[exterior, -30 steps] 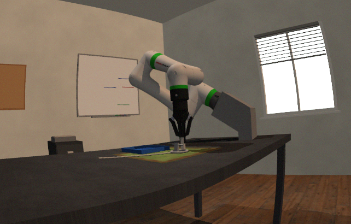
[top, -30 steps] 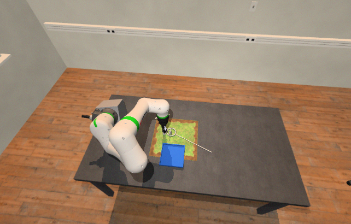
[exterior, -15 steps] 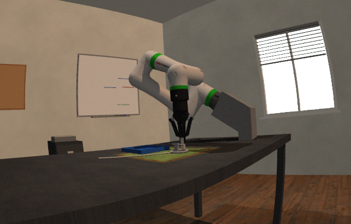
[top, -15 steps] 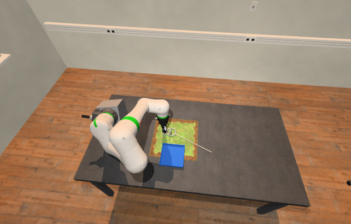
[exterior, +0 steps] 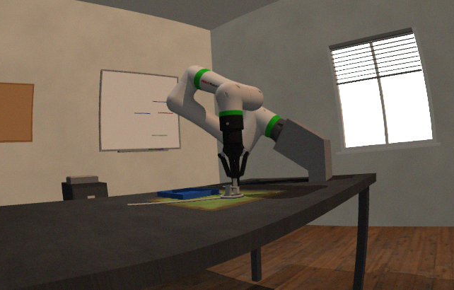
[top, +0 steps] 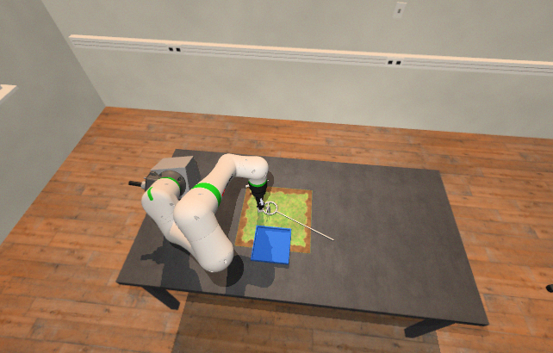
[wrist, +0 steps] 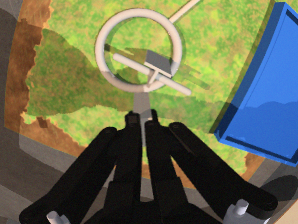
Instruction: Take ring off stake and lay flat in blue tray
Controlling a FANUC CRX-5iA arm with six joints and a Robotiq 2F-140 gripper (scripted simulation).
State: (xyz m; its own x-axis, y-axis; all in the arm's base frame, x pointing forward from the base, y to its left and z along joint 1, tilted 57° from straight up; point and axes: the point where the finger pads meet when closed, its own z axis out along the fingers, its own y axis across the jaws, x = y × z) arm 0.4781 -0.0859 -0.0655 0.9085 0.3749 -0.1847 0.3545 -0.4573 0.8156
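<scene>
The grey stake is 5 cm ahead of my hand and 1 cm below it. The rest, counted from my hand: blue tray: 8 cm ahead, 20 cm to the right, 3 cm below; then ring: 5 cm ahead, 2 cm to the left, 3 cm below.
</scene>
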